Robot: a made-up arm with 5 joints. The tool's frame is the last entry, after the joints.
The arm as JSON. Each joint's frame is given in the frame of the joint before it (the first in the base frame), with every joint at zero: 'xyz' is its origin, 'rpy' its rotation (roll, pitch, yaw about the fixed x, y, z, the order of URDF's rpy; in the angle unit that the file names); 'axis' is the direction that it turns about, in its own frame. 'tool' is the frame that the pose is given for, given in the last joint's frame.
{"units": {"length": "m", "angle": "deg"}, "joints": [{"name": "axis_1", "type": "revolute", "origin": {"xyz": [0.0, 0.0, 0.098], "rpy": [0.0, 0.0, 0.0]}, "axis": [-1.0, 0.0, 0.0]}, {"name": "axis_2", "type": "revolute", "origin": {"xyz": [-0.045, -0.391, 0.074], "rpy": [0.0, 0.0, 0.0]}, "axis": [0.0, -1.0, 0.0]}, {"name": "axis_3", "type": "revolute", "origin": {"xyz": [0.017, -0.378, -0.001], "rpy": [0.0, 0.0, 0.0]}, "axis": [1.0, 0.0, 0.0]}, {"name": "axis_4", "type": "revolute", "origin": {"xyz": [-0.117, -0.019, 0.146], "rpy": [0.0, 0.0, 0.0]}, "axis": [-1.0, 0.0, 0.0]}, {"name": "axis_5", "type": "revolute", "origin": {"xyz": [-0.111, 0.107, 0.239], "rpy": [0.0, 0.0, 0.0]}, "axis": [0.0, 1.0, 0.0]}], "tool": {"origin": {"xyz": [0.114, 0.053, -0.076], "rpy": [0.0, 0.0, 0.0]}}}
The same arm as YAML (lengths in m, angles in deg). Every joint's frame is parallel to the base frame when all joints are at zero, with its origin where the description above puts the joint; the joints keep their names.
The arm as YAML. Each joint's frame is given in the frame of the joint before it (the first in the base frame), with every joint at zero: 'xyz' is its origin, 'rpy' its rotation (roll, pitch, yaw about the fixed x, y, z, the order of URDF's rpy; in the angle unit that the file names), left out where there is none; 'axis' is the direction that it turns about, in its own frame. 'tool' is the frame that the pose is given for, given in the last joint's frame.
units:
  length: m
  angle: deg
joints:
  - name: axis_1
    type: revolute
    origin:
      xyz: [0.0, 0.0, 0.098]
    axis: [-1.0, 0.0, 0.0]
  - name: axis_2
    type: revolute
    origin:
      xyz: [-0.045, -0.391, 0.074]
    axis: [0.0, -1.0, 0.0]
  - name: axis_3
    type: revolute
    origin:
      xyz: [0.017, -0.378, -0.001]
    axis: [1.0, 0.0, 0.0]
  - name: axis_4
    type: revolute
    origin:
      xyz: [-0.117, -0.019, 0.146]
    axis: [-1.0, 0.0, 0.0]
  - name: axis_5
    type: revolute
    origin:
      xyz: [-0.111, 0.107, 0.239]
    axis: [0.0, 1.0, 0.0]
tool:
  origin:
    xyz: [0.114, 0.053, -0.076]

